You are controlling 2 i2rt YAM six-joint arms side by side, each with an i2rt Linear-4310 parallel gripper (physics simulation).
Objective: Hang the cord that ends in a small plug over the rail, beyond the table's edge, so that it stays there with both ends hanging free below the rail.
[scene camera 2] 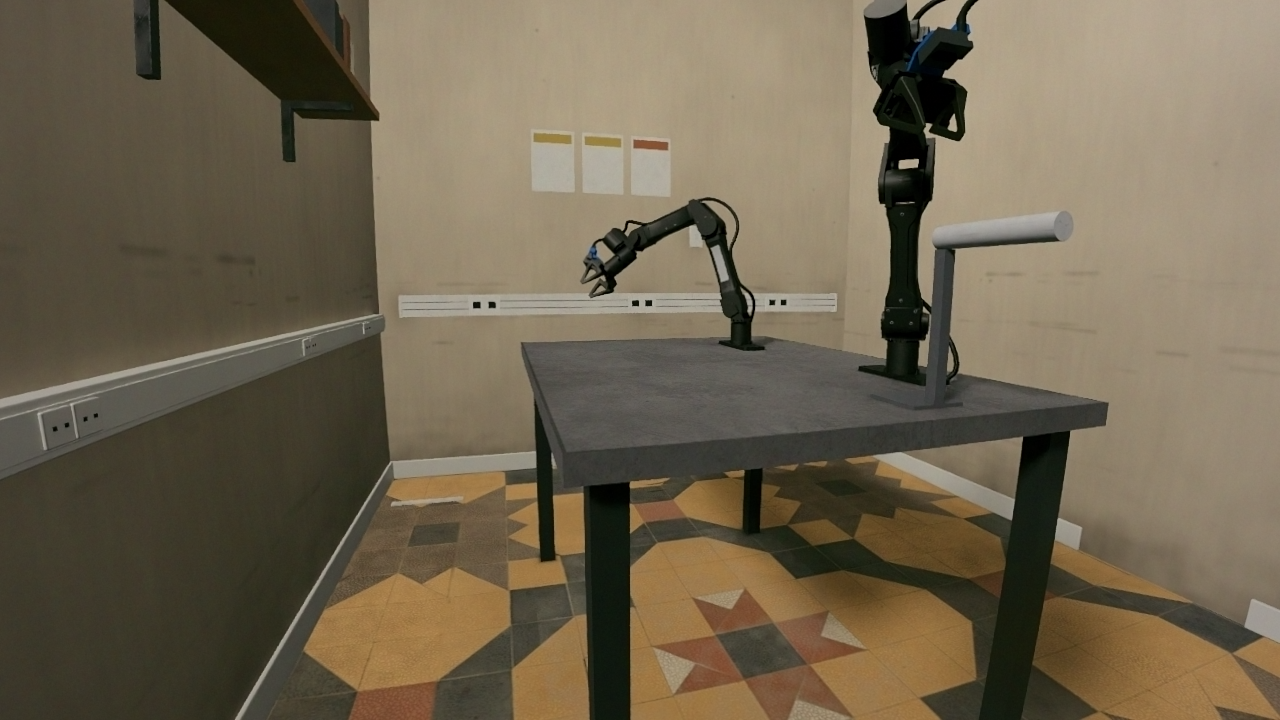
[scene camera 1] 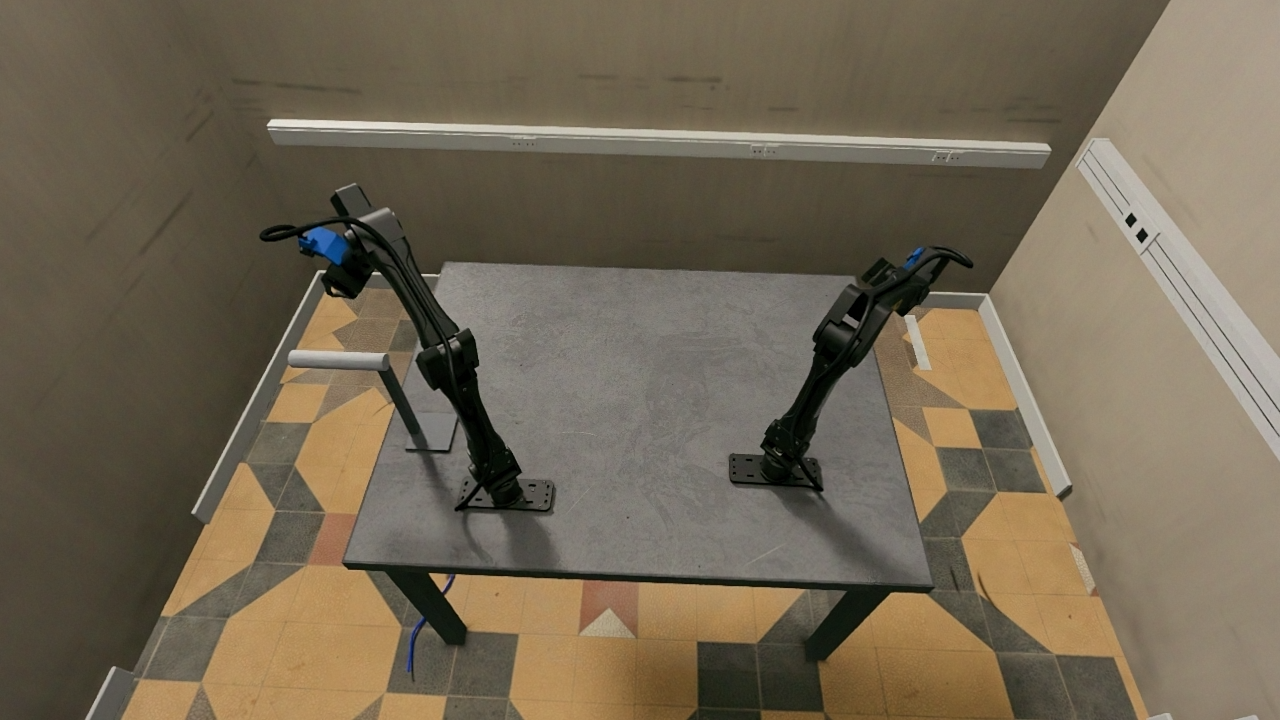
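Where they show: left gripper, fingertip midpoint: (scene camera 2: 942,133) (scene camera 1: 336,284); right gripper, fingertip midpoint: (scene camera 2: 585,290); left arm's base at its link origin: (scene camera 2: 900,377) (scene camera 1: 506,494); right arm's base at its link origin: (scene camera 2: 740,346) (scene camera 1: 773,471).
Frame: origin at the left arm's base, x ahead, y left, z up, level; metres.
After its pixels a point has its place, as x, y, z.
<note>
The blue cord (scene camera 1: 412,640) {-0.129, 0.378, -0.741} lies low at floor level by the table's front left leg in scene camera 1; its upper part is hidden under the tabletop, and I cannot tell where its plug is. It does not show in scene camera 2. The light grey rail (scene camera 1: 335,360) {0.137, 0.325, 0.274} (scene camera 2: 1002,230) {0.166, 0.352, 0.260} is bare and juts past the table's edge from a dark post. My left gripper (scene camera 1: 338,291) {0.243, 0.320, 0.382} (scene camera 2: 930,134) {0.243, 0.320, 0.382} is partly open and empty, above the rail. My right gripper (scene camera 2: 589,286) {0.527, -0.863, 0.172} is open and empty, raised far from the rail; its fingertips are hard to see in scene camera 1.
The grey table (scene camera 1: 644,394) {0.285, -0.290, 0.000} (scene camera 2: 716,394) {0.442, 0.061, 0.000} carries both arm bases and the post's flat foot (scene camera 1: 435,431) {0.148, 0.192, 0.006}. Dark table legs (scene camera 1: 427,608) (scene camera 2: 1024,573) stand on the tiled floor. A wall shelf (scene camera 2: 295,67) hangs at the upper left in scene camera 2.
</note>
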